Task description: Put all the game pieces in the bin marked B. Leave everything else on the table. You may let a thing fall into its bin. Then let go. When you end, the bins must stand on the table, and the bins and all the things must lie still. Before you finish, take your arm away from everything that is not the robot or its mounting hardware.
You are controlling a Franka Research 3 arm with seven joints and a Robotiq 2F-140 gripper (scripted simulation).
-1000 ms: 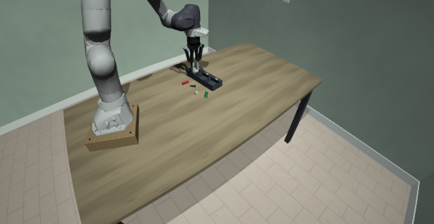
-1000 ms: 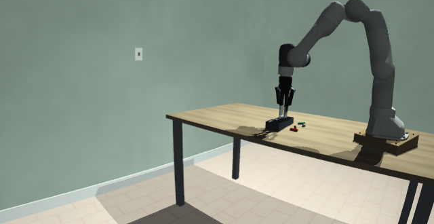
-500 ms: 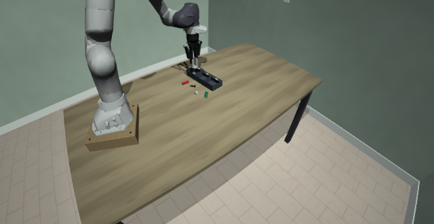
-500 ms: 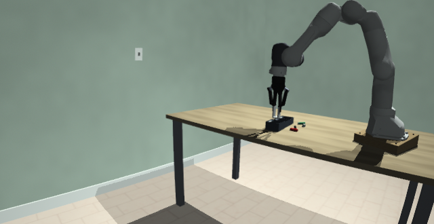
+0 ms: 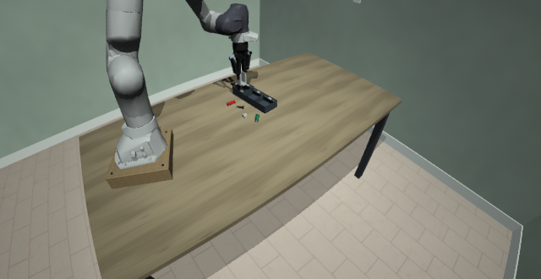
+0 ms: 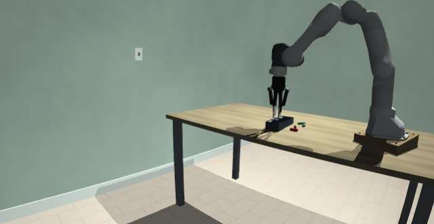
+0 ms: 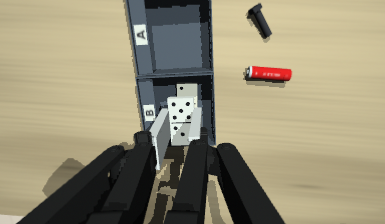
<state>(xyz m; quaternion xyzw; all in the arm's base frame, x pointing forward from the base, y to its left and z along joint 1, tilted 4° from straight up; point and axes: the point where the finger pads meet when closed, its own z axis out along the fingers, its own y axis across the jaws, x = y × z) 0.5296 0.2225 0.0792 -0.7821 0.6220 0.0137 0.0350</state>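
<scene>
The white die lies 8 cm behind my hand, 19 cm to the right of it and 9 cm below it. Also, from my hand: red cylinder (9 cm behind, 5 cm to the right, 9 cm below); then white domino (3 cm below); then dark bin (3 cm ahead, 8 cm to the right, 8 cm below).
</scene>
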